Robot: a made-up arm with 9 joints. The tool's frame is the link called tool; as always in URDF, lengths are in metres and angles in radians.
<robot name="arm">
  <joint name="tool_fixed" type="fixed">
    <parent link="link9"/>
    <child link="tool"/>
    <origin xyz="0 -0.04 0.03" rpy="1.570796 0 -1.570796"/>
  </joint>
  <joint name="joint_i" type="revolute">
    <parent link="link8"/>
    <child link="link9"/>
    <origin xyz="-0.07 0 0.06"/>
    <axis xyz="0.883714 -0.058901 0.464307"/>
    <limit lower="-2.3" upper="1.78" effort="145" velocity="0.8"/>
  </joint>
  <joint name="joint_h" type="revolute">
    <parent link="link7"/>
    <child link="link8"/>
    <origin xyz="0 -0.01 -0.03"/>
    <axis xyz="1 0 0"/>
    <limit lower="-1.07" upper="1.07" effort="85" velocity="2.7"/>
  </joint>
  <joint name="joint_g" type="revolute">
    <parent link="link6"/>
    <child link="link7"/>
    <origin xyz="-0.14 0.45 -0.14"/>
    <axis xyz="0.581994 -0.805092 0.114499"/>
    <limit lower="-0.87" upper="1.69" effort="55" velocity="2.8"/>
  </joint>
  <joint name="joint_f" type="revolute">
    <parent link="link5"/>
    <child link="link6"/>
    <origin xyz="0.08 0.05 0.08"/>
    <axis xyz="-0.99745 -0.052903 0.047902"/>
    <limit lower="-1.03" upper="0.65" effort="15" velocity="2.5"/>
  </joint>
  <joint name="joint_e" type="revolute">
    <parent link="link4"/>
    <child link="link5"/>
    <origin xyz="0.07 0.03 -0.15"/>
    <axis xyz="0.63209 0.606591 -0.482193"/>
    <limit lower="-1.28" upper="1.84" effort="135" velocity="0.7"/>
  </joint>
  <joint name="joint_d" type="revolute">
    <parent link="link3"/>
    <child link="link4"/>
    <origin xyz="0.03 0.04 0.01"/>
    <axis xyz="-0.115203 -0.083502 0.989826"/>
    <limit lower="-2.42" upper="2.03" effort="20" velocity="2.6"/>
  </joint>
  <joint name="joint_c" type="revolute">
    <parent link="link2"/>
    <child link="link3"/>
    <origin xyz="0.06 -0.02 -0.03"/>
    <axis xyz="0 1 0"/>
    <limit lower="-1.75" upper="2.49" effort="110" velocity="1.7"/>
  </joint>
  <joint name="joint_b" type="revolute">
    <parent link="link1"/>
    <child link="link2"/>
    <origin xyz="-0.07 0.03 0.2"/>
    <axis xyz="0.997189 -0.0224 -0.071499"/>
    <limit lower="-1.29" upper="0.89" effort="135" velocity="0.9"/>
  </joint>
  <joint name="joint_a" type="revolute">
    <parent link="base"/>
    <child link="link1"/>
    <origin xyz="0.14 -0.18 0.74"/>
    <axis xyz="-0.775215 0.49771 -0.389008"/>
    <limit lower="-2.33" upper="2.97" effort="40" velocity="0.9"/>
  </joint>
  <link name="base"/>
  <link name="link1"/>
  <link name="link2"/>
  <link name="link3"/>
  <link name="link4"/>
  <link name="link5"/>
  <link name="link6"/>
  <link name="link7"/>
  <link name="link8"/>
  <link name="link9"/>
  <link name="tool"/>
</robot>
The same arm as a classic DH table. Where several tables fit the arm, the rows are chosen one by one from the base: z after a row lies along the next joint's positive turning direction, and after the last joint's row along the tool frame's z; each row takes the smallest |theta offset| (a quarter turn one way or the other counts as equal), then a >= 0, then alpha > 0; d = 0 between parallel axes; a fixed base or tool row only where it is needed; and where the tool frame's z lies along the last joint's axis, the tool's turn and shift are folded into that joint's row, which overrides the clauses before.
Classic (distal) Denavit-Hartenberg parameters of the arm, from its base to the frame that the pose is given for. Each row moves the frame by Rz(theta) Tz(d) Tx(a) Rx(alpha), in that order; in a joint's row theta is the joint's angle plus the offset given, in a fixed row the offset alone. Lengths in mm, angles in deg.
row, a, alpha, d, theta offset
base (fixed), -75.8, -112.89, 649.2, 57.3
joint_a, 162, -139.15, -403.4, -52.63
joint_b, -25.6, 91.28, -151.3, 42.68
joint_c, 31, 94.79, 21.9, 79.26
joint_d, 24.4, -126.92, -115.7, -45.7
joint_e, -94.2, -133.29, 39.5, 65.08
joint_f, 67.8, -122.17, -283, -28.64
joint_g, 31.1, -54.41, -553.6, 2.71
joint_h, -7.6, 27.91, -186.5, -74.68
joint_i, 35.9, 152.09, 201.5, 0
tool (fixed), 0, 0, 65.7, 7.23
Joint limits (deg, base to tool): -133.5..170.17 -73.91..50.99 -100.27..142.67 -138.66..116.31 -73.34..105.42 -59.01..37.24 -49.85..96.83 -61.31..61.31 -131.78..101.99

